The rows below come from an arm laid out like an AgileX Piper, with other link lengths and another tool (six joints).
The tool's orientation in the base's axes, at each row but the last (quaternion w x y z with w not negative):
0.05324 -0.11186 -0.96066 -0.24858
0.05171 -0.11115 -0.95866 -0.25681
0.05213 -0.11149 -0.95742 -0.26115
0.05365 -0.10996 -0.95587 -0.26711
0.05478 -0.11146 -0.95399 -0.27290
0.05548 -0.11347 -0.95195 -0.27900
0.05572 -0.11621 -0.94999 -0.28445
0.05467 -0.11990 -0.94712 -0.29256
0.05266 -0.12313 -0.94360 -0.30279
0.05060 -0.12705 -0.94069 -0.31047
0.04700 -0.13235 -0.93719 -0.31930
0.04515 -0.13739 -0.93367 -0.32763
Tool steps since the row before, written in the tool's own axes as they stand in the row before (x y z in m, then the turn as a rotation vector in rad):
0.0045 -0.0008 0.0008 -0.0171 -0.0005 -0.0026
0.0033 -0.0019 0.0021 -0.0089 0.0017 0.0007
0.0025 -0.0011 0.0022 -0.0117 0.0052 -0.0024
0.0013 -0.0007 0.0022 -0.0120 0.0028 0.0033
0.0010 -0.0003 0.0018 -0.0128 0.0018 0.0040
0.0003 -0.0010 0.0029 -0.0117 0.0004 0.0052
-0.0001 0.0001 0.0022 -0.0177 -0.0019 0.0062
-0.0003 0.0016 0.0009 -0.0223 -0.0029 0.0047
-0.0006 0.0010 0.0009 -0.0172 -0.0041 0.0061
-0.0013 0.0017 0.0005 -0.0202 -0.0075 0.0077
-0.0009 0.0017 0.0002 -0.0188 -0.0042 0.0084
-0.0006 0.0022 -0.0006 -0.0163 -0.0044 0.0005
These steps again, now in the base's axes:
-0.0046 0.0006 -0.0004 0.0166 -0.0049 -0.0007
-0.0037 0.0001 -0.0022 0.0090 0.0001 -0.0012
-0.0028 0.0007 -0.0020 0.0127 0.0010 0.0028
-0.0015 0.0008 -0.0020 0.0122 0.0019 -0.0033
-0.0011 0.0009 -0.0015 0.0127 0.0013 -0.0046
-0.0007 0.0008 -0.0029 0.0112 0.0010 -0.0061
0.0000 0.0013 -0.0018 0.0164 -0.0015 -0.0092
0.0007 0.0017 0.0001 0.0206 -0.0040 -0.0093
0.0008 0.0012 -0.0003 0.0153 -0.0031 -0.0102
0.0017 0.0013 0.0003 0.0173 -0.0054 -0.0140
0.0013 0.0012 0.0007 0.0169 -0.0022 -0.0124
0.0012 0.0011 0.0017 0.0144 -0.0067 -0.0059

